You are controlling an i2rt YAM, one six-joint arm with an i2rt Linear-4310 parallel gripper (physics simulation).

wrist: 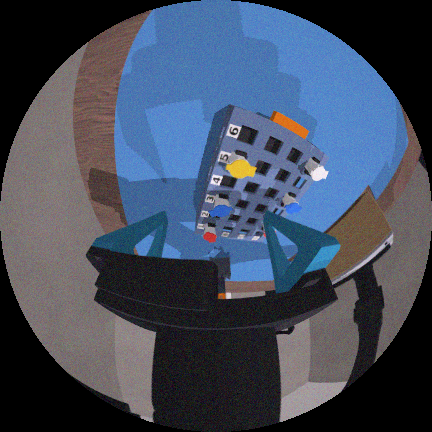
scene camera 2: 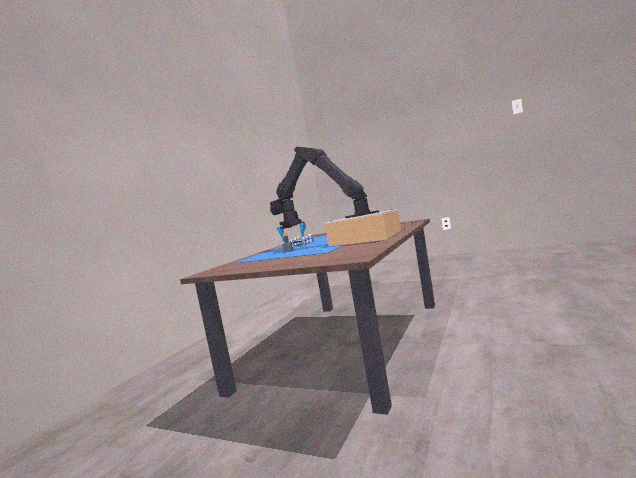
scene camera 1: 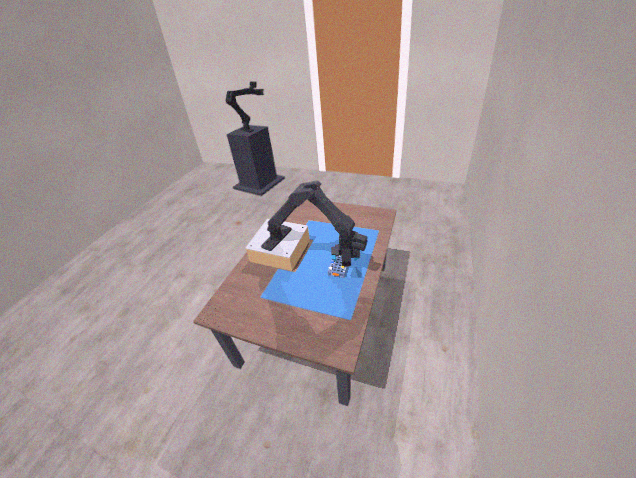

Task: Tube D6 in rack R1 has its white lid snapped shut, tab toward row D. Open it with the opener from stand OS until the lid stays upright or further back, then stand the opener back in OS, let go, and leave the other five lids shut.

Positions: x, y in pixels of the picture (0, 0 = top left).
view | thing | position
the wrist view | my gripper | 215, 215
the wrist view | blue mat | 179, 76
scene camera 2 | blue mat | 319, 245
